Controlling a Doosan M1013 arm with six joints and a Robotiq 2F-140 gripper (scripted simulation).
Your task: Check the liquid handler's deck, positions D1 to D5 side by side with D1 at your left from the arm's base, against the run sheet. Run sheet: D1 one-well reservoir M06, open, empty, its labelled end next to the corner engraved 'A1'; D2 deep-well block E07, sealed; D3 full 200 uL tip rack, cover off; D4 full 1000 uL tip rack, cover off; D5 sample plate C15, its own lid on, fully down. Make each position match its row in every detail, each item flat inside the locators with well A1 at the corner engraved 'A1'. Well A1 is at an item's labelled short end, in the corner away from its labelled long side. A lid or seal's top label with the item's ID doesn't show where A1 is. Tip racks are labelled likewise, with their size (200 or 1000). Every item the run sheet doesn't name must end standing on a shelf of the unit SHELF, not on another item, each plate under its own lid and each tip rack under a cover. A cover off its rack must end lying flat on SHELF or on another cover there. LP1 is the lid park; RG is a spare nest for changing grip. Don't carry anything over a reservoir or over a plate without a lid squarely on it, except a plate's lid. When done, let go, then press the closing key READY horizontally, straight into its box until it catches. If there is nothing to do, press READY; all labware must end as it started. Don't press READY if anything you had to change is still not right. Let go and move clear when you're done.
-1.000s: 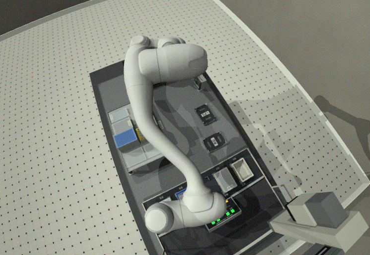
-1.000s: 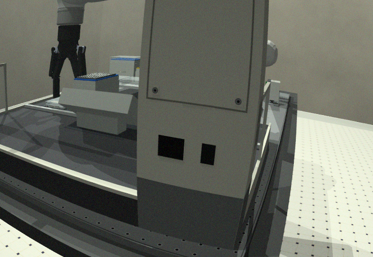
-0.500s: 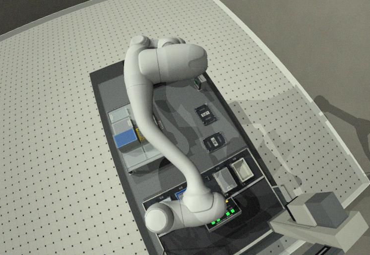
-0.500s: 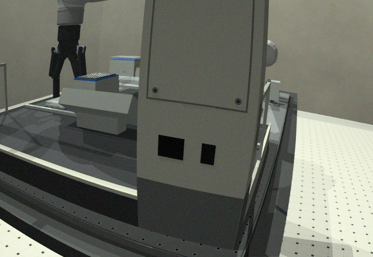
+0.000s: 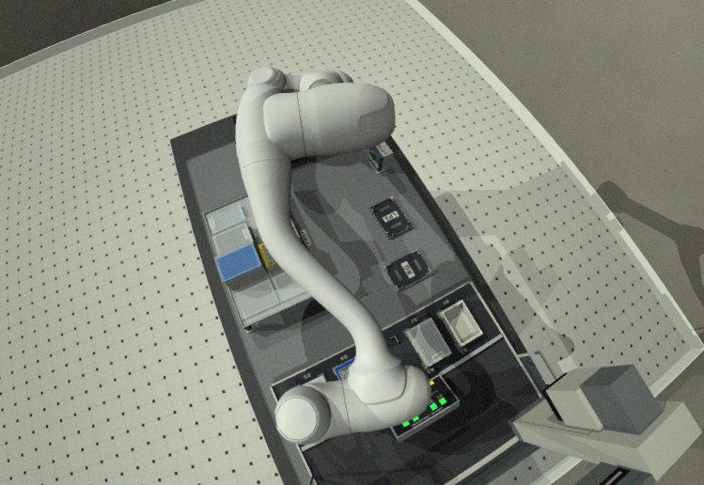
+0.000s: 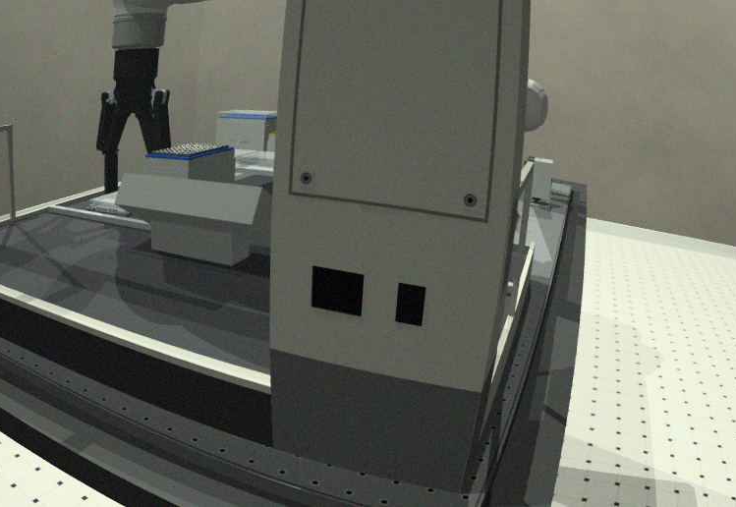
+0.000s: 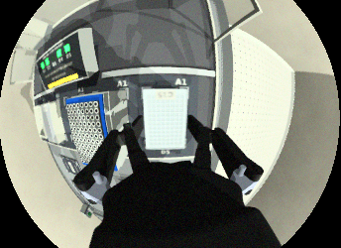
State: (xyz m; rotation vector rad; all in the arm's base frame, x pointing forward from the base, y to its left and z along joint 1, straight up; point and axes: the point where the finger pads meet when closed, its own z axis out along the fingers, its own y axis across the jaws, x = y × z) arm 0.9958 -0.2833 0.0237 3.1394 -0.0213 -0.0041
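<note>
My hand is 30 mm above the flat lid. Also, from my hand: sealed deep-well block: 10 mm ahead, 370 mm to the left, 20 mm below; then white well plate: 30 mm below; then blue-rimmed tip rack: 10 mm ahead, 130 mm to the left, 30 mm above.
</note>
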